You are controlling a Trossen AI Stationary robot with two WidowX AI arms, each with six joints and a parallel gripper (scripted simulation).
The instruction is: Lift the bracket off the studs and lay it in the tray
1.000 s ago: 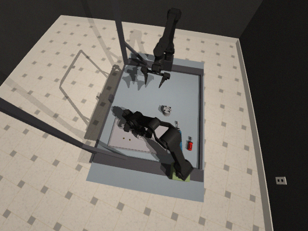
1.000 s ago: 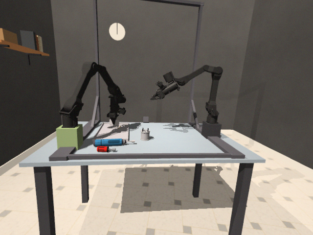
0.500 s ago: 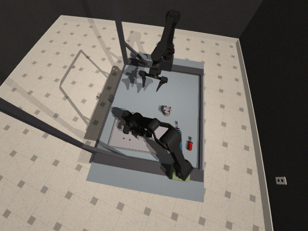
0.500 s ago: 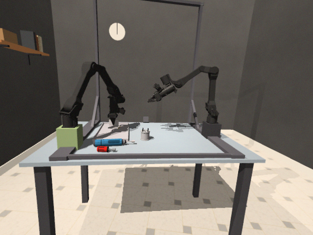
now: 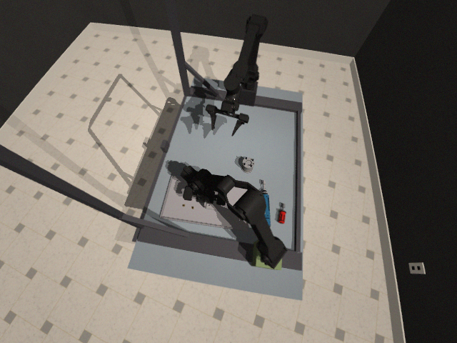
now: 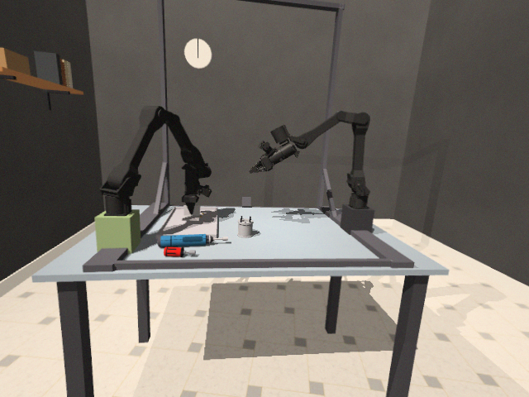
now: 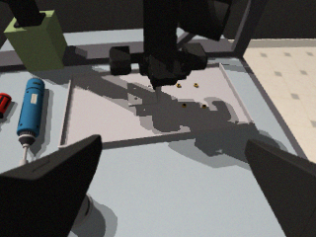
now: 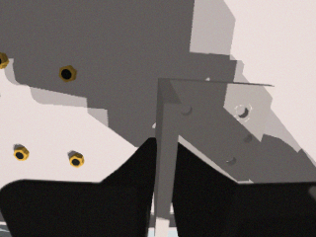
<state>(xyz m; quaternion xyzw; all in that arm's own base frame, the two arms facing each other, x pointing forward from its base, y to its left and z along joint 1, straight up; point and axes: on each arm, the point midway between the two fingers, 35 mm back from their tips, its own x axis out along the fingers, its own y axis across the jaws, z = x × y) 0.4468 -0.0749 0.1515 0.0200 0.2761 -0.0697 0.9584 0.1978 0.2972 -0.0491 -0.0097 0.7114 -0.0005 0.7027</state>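
The flat tray is 7 cm below my right hand. Round my right hand: grey joint module (22 cm ahead, 19 cm to the left, 4 cm below); small red tool (37 cm ahead, 7 cm to the right, 6 cm below); grey bracket (3 cm ahead, 3 cm below).
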